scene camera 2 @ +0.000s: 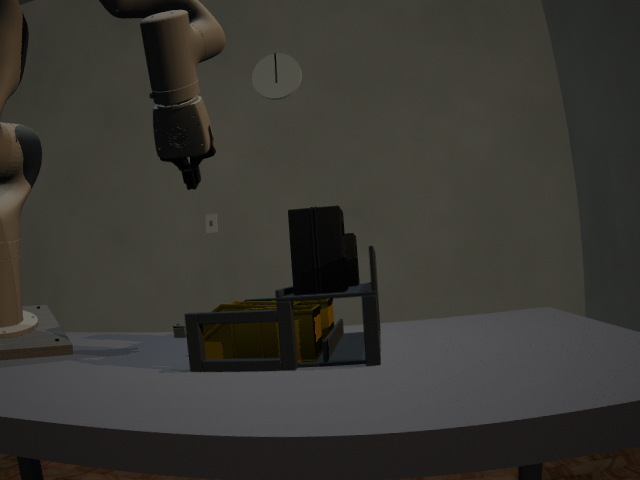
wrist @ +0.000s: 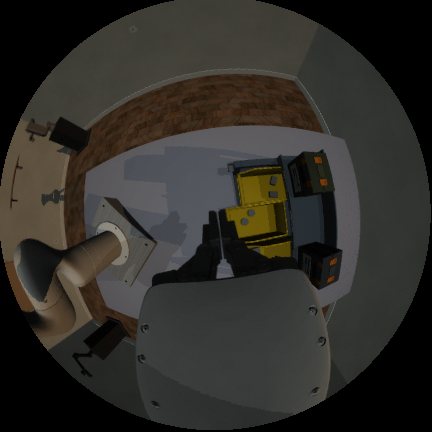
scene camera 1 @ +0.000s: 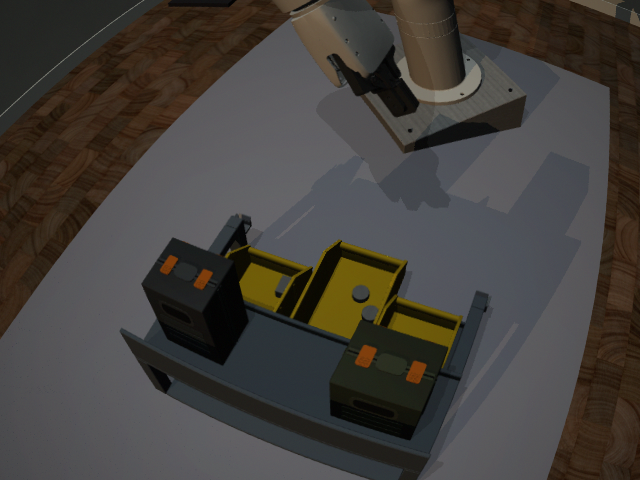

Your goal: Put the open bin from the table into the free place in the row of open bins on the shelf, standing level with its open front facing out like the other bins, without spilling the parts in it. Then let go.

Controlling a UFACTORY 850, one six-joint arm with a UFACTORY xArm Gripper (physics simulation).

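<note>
The middle yellow open bin [scene camera 1: 333,294] [wrist: 267,222] stands in the row on the grey shelf [scene camera 1: 286,351] [scene camera 2: 286,333] [wrist: 307,215], between a bin [scene camera 1: 258,284] [wrist: 281,249] and another bin [scene camera 1: 413,325] [wrist: 255,187]. Its open front faces the robot base and sticks out farther than its neighbours' fronts. Two round grey parts [scene camera 1: 360,293] [wrist: 244,221] lie in it. It looks roughly upright; its underside is hidden. My gripper [scene camera 1: 408,109] [scene camera 2: 191,186] [wrist: 218,220] is shut and empty, high above the table and apart from the bins, on the robot-base side.
A black case [scene camera 1: 193,299] [scene camera 2: 315,250] [wrist: 322,265] and an olive case [scene camera 1: 387,379] [wrist: 315,172] stand on the shelf's upper board behind the bins. The shelf's side arms flank the row. The robot base plate [scene camera 1: 496,103] [scene camera 2: 36,348] [wrist: 137,260] is on the table.
</note>
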